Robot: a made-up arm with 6 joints. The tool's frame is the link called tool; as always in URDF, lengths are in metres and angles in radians. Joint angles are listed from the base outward. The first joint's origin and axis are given. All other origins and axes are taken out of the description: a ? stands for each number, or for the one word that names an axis. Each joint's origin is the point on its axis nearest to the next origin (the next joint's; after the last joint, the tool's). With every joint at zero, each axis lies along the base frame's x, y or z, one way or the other. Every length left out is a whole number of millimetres.
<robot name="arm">
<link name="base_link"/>
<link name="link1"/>
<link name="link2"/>
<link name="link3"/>
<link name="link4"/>
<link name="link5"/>
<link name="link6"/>
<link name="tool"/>
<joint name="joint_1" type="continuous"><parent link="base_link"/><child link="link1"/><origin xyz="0.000 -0.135 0.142" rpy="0.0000 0.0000 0.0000"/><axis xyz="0 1 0"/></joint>
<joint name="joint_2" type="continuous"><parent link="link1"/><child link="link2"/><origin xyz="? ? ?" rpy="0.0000 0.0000 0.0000"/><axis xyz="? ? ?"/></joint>
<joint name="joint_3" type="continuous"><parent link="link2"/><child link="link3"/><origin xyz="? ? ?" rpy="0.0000 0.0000 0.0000"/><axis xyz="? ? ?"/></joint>
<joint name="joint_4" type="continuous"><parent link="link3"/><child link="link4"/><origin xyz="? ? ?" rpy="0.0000 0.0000 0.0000"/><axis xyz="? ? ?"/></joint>
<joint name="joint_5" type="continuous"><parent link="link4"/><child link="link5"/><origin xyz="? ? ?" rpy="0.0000 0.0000 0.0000"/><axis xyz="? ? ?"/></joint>
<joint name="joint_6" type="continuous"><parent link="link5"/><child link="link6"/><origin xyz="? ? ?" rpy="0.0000 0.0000 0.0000"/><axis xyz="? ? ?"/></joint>
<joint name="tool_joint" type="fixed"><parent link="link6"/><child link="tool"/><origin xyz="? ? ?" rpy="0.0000 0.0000 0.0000"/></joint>
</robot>
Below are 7 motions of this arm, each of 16 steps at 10 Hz.
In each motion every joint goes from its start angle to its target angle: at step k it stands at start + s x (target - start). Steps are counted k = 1, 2, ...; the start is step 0. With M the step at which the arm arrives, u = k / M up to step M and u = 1 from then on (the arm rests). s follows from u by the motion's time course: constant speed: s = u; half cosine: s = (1 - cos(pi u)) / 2; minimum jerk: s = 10 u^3 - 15 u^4 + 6 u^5.
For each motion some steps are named. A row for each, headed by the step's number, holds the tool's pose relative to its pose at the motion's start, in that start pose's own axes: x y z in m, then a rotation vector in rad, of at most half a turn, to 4 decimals.
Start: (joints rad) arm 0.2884 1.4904 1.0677 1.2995 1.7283 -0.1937
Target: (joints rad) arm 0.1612 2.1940 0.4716 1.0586 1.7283 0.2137
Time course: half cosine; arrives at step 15
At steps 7, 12, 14, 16:
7: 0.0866 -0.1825 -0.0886 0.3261 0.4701 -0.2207
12: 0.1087 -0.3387 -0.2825 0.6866 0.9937 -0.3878
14: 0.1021 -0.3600 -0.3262 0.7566 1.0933 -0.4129
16: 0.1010 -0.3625 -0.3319 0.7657 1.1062 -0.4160

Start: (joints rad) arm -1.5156 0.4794 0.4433 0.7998 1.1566 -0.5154
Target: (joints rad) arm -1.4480 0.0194 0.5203 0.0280 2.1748 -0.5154
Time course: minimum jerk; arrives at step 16
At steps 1, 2, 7, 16:
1: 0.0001 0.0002 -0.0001 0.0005 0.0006 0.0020
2: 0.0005 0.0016 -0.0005 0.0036 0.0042 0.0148
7: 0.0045 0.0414 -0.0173 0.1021 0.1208 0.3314
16: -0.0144 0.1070 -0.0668 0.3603 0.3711 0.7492

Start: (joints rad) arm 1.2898 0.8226 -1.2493 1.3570 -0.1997 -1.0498
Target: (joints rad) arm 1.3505 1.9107 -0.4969 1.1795 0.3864 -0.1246
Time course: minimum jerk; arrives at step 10
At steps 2, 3, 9, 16:
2: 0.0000 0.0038 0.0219 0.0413 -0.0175 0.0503
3: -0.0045 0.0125 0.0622 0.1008 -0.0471 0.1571
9: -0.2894 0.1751 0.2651 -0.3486 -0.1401 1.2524
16: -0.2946 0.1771 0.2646 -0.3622 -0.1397 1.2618

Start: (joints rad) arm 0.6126 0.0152 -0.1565 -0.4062 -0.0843 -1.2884
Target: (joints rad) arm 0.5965 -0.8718 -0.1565 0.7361 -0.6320 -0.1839
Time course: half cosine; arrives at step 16
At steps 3, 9, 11, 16:
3: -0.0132 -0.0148 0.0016 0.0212 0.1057 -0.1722
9: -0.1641 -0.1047 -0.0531 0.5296 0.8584 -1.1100
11: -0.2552 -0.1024 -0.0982 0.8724 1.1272 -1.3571
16: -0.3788 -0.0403 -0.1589 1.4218 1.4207 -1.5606

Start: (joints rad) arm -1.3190 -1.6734 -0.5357 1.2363 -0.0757 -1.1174
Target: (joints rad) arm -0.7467 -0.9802 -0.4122 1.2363 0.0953 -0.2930
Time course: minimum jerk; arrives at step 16
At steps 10, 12, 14, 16:
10: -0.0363 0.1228 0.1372 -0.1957 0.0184 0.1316
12: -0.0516 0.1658 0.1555 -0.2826 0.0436 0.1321
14: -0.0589 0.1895 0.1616 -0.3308 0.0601 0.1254
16: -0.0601 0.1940 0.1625 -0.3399 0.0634 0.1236

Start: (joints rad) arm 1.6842 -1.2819 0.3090 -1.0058 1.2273 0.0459
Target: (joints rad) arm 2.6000 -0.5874 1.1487 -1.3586 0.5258 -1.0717
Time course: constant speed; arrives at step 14
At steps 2, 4, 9, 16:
2: 0.0111 0.0003 0.0041 -0.0520 0.0253 -0.2043
4: 0.0227 0.0045 0.0090 -0.1590 0.0534 -0.3697
9: 0.0540 0.0156 0.0185 -0.5955 0.1115 -0.5398
16: 0.0723 -0.0010 0.0246 -1.0892 0.0854 -0.3103

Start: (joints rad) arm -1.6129 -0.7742 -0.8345 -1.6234 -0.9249 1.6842
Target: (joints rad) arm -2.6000 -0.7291 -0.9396 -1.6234 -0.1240 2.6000
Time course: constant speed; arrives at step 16
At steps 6, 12, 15, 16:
6: -0.0265 0.0436 -0.0485 -0.0478 0.0983 -0.0613
12: -0.0296 0.0971 -0.0986 -0.0262 0.2254 -0.2001
15: -0.0202 0.1225 -0.1201 0.0214 0.3055 -0.2832
16: -0.0155 0.1303 -0.1265 0.0432 0.3349 -0.3112

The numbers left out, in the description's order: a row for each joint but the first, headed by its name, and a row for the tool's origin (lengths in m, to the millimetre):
joint_2: xyz -0.119 0.000 0.100, axis -1 0 0
joint_3: xyz 0.000 -0.140 -0.057, axis 0 -1 0
joint_4: xyz -0.064 0.000 0.162, axis 1 0 0
joint_5: xyz 0.000 -0.012 0.113, axis 0 0 1
joint_6: xyz 0.230 -0.066 0.000, axis 0 1 0
tool: xyz -0.108 0.000 0.144

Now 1 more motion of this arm.
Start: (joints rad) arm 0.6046 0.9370 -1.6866 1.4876 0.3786 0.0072
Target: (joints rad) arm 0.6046 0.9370 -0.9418 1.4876 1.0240 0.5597
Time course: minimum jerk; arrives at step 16
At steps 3, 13, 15, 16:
3: 0.0014 0.0088 0.0031 -0.0026 0.0241 0.0676
13: -0.1293 0.2120 0.0327 -0.3930 0.3984 1.2715
15: -0.1457 0.2195 0.0323 -0.4305 0.4096 1.3289
16: -0.1465 0.2198 0.0323 -0.4324 0.4101 1.3316

